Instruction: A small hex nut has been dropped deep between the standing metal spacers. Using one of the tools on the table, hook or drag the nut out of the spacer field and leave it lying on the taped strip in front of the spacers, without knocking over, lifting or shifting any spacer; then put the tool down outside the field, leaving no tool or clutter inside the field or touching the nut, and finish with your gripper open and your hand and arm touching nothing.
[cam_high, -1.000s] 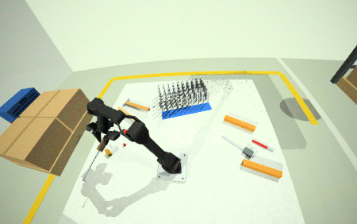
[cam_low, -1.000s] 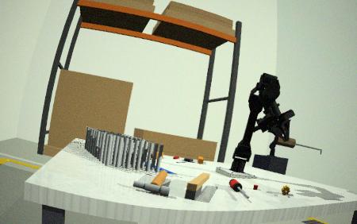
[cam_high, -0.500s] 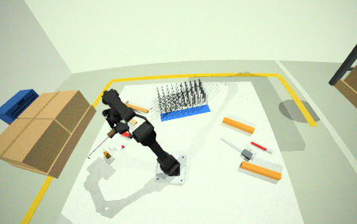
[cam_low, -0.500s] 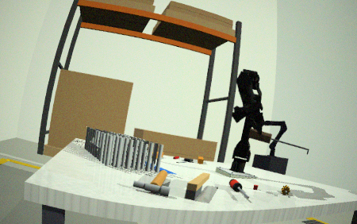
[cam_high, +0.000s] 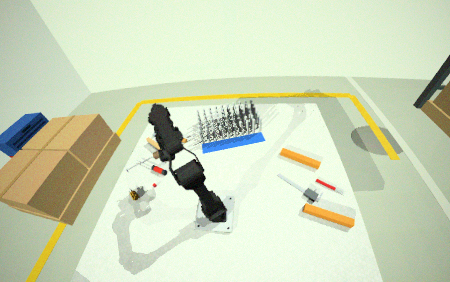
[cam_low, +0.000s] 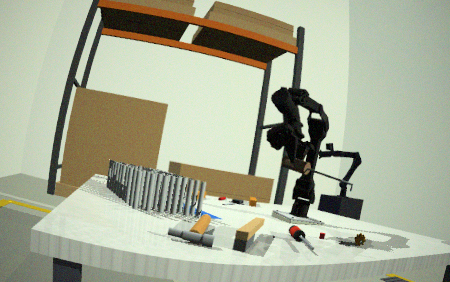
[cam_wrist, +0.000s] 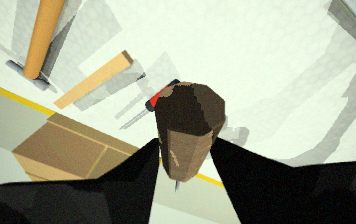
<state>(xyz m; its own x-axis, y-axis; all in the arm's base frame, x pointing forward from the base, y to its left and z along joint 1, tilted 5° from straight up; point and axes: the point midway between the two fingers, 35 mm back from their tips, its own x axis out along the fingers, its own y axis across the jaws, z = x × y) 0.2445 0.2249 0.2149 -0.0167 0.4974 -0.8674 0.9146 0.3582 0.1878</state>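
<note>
The blue taped strip is 22 cm ahead of my gripper tip, 32 cm to the right of it and 20 cm below it. From my gripper tip the other things lie so: tiny red piece 7 cm behind, 11 cm to the left, 20 cm below; red screwdriver 14 cm behind, 82 cm to the right, 20 cm below; tool with thin metal rod 4 cm behind, 10 cm to the left, 2 cm below.
</note>
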